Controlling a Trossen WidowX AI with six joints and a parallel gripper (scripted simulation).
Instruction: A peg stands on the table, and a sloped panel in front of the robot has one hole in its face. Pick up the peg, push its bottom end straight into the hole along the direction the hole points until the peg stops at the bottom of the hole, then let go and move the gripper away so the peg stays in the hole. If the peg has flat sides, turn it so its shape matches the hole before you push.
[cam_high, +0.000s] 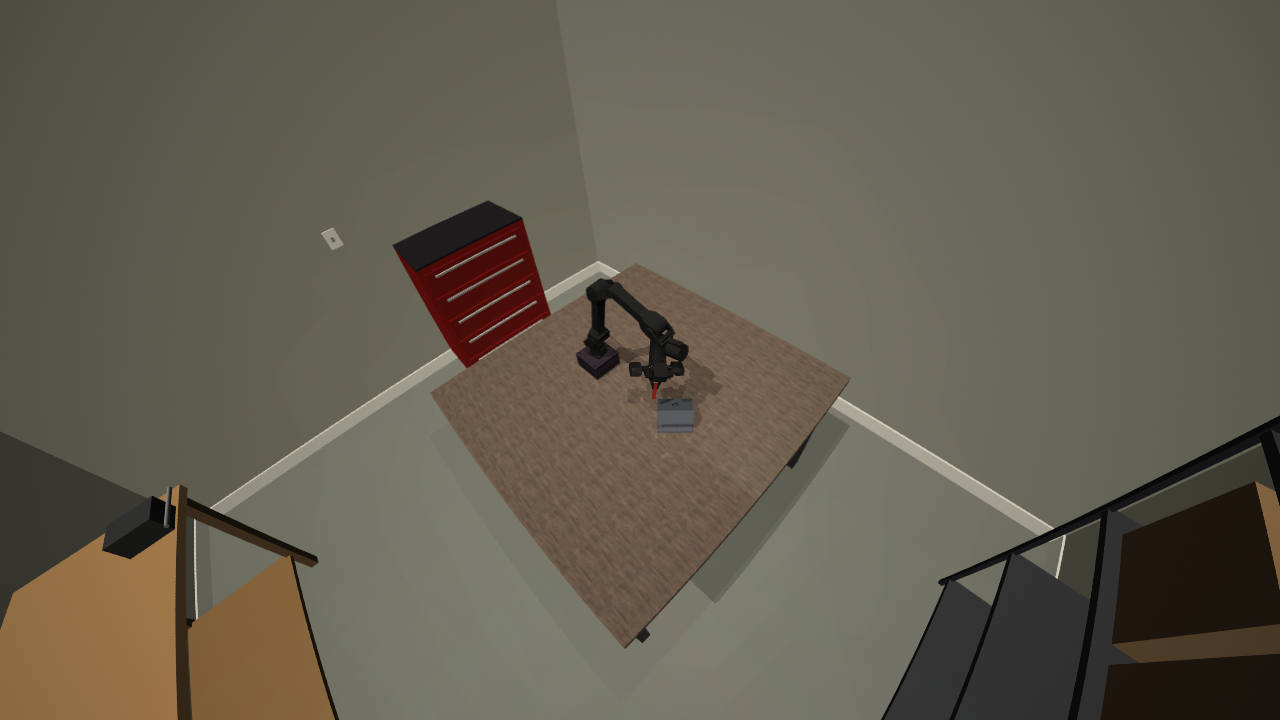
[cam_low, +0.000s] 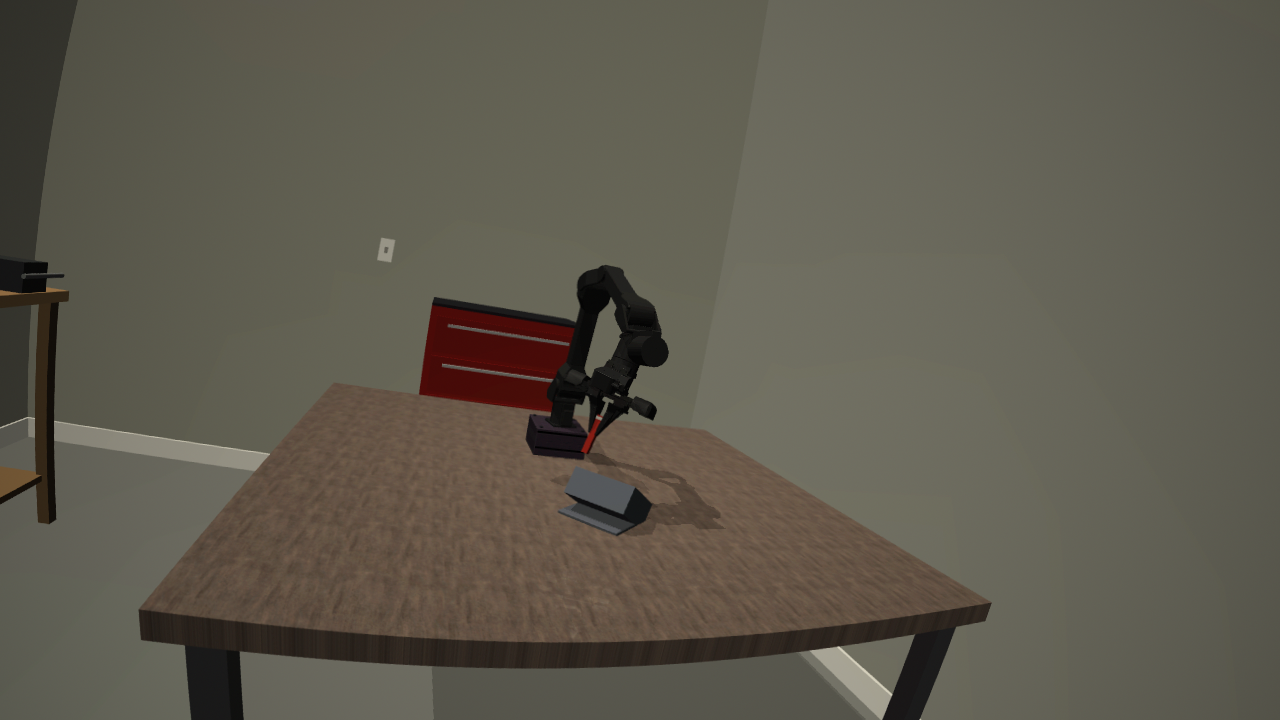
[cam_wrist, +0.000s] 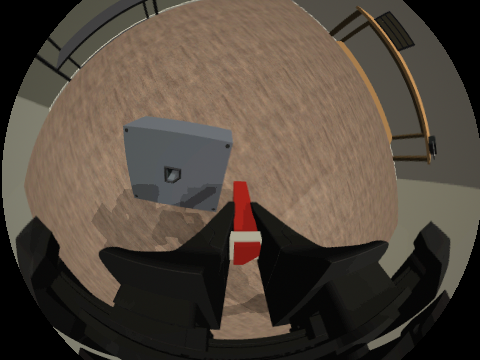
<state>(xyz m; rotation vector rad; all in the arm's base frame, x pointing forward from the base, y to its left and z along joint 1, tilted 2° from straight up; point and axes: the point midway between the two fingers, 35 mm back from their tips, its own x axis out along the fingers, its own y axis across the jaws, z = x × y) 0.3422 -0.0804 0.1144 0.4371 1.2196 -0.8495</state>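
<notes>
The grey sloped panel is 110 mm below my gripper tip, 70 mm ahead of it and 20 mm to the left of it. From my gripper tip the other things lie so: red peg: 20 mm above, 10 mm to the left.
</notes>
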